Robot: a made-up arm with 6 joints. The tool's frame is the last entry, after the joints.
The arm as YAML. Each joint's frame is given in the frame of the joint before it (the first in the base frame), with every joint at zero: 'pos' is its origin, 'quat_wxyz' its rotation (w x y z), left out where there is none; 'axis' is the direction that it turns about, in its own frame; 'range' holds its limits. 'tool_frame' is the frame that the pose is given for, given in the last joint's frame.
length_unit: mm
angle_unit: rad
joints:
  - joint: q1
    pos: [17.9, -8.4, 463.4]
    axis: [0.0, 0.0, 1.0]
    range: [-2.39, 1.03]
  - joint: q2
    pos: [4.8, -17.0, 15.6]
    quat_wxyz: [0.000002, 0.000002, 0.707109, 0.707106]
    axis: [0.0, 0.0, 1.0]
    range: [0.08, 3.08]
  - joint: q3
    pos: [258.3, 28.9, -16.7]
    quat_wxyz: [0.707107, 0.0, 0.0, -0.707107]
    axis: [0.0, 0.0, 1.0]
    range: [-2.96, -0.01]
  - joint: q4
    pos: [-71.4, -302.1, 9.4]
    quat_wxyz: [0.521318, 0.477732, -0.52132, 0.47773]
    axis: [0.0, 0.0, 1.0]
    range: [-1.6, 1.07]
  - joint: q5
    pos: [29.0, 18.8, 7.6]
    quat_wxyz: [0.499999, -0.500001, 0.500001, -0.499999]
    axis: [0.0, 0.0, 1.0]
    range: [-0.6, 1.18]
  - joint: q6
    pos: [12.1, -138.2, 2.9]
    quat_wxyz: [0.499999, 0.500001, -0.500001, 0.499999]
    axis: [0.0, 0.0, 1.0]
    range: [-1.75, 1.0]
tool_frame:
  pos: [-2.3, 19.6, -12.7]
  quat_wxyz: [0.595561, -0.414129, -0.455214, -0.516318]
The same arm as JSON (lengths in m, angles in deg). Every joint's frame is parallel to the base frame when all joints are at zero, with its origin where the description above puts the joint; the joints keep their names.
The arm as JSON. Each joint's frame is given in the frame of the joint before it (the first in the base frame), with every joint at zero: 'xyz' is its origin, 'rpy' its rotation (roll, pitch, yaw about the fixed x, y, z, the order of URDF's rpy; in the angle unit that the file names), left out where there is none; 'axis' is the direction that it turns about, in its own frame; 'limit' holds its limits. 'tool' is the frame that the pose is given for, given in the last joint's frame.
{"units": {"length": "m", "angle": "deg"}, "joints": [
  {"name": "q1", "type": "revolute", "origin": {"xyz": [0.0179, -0.0084, 0.4634]}, "axis": "+z", "limit": {"lower": -136.94, "upper": 59.01}},
  {"name": "q2", "type": "revolute", "origin": {"xyz": [0.0048, -0.017, 0.0156]}, "axis": "+y", "limit": {"lower": 4.58, "upper": 176.47}},
  {"name": "q3", "type": "revolute", "origin": {"xyz": [-0.2583, -0.0167, 0.0289]}, "axis": "+y", "limit": {"lower": -169.6, "upper": -0.57}},
  {"name": "q4", "type": "revolute", "origin": {"xyz": [0.3021, 0.0094, 0.0714]}, "axis": [0.9962, 0.0, 0.0871], "limit": {"lower": -91.67, "upper": 61.31}},
  {"name": "q5", "type": "revolute", "origin": {"xyz": [0.0059, 0.029, 0.0194]}, "axis": "+y", "limit": {"lower": -34.38, "upper": 67.61}},
  {"name": "q6", "type": "revolute", "origin": {"xyz": [0.1387, 0.0029, 0.0]}, "axis": [0.9962, 0.0, 0.0871], "limit": {"lower": -100.27, "upper": 57.3}}
], "tool": {"origin": {"xyz": [-0.0144, -0.0023, 0.0184], "rpy": [7.05, 8.78, 3.04]}}}

